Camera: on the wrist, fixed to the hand. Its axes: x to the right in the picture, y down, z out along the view.
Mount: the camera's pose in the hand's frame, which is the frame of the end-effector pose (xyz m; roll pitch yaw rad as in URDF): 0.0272 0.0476 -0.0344 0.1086 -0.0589 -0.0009
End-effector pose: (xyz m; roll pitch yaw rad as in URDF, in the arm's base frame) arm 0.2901 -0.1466 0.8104 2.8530 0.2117 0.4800
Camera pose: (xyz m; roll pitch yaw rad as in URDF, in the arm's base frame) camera 0.3389 -0.1616 0.8502 2.9577 0.2684 0.4635
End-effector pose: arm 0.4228 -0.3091 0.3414 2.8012 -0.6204 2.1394
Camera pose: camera 0.4541 -0.2961 0.3965 2.9222 -0.5645 2.1171
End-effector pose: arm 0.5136 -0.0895 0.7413 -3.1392 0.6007 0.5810
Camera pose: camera 0.5747 -0.1064 0.7542 -3.0299 0.6596 0.5823
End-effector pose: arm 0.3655 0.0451 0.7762 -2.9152 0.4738 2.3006
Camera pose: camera 0.3827 0.1070 0.7841 -2.7988 0.5309 2.3169
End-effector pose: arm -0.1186 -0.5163 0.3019 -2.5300 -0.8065 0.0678
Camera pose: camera -0.0964 -0.5737 0.3221 -2.4550 -0.7582 0.1154
